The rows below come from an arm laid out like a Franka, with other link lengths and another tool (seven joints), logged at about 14 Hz.
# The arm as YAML. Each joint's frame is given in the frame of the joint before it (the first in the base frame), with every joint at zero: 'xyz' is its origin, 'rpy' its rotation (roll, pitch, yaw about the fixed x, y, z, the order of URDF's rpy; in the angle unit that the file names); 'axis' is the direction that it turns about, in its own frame. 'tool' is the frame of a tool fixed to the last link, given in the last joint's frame.
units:
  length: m
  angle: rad
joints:
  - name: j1
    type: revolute
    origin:
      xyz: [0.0, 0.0, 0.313]
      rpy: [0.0, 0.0, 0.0]
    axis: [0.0, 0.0, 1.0]
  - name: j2
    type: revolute
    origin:
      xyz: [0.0, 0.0, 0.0]
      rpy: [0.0, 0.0, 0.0]
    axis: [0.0, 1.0, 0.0]
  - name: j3
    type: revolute
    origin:
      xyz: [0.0, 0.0, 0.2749]
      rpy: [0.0, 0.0, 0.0]
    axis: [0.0, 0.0, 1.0]
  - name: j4
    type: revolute
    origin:
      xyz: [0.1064, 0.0, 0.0]
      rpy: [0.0, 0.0, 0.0]
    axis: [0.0, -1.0, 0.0]
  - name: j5
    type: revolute
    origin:
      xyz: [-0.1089, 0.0, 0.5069]
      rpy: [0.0, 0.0, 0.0]
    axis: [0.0, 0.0, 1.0]
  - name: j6
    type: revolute
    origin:
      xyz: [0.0, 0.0, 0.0]
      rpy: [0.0, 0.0, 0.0]
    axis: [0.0, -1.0, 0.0]
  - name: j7
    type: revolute
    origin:
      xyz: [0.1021, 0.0, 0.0]
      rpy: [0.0, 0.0, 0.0]
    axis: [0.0, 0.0, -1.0]
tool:
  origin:
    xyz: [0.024, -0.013, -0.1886]
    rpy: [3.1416, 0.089, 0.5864]
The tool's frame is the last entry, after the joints.
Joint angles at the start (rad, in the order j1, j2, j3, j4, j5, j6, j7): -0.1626 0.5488 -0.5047 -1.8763 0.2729 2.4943 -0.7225
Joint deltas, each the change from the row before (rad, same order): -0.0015 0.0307 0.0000 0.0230 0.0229 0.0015 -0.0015; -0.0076 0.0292 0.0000 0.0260 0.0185 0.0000 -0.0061; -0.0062 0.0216 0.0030 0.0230 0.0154 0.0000 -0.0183; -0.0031 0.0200 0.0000 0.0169 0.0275 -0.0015 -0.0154; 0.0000 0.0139 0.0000 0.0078 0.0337 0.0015 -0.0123; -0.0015 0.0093 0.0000 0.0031 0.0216 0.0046 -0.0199; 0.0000 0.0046 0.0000 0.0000 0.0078 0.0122 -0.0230; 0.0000 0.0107 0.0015 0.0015 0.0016 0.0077 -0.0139; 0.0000 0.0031 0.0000 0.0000 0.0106 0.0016 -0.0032; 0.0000 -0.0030 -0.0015 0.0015 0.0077 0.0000 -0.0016; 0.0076 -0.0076 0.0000 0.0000 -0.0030 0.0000 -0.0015; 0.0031 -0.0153 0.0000 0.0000 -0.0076 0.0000 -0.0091
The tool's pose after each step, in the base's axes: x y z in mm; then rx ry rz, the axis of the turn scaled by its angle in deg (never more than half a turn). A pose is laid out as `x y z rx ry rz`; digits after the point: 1 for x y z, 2 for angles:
635.6 -509.1 47.2 163.96 41.77 -5.07
636.4 -515.7 41.0 164.06 41.14 -5.05
640.0 -518.9 37.7 163.75 41.91 -4.74
641.3 -521.3 32.5 164.12 41.78 -4.14
641.9 -521.3 27.1 164.84 41.10 -3.10
641.1 -522.2 22.9 164.93 41.44 -2.51
641.5 -522.9 21.5 164.11 42.72 -2.16
640.8 -522.2 15.4 163.61 43.89 -2.58
640.2 -522.1 13.4 163.86 43.55 -2.25
641.2 -523.5 16.8 163.92 43.11 -1.61
647.4 -518.9 22.3 163.46 43.92 -1.12
653.3 -517.4 33.5 162.56 45.13 -0.36

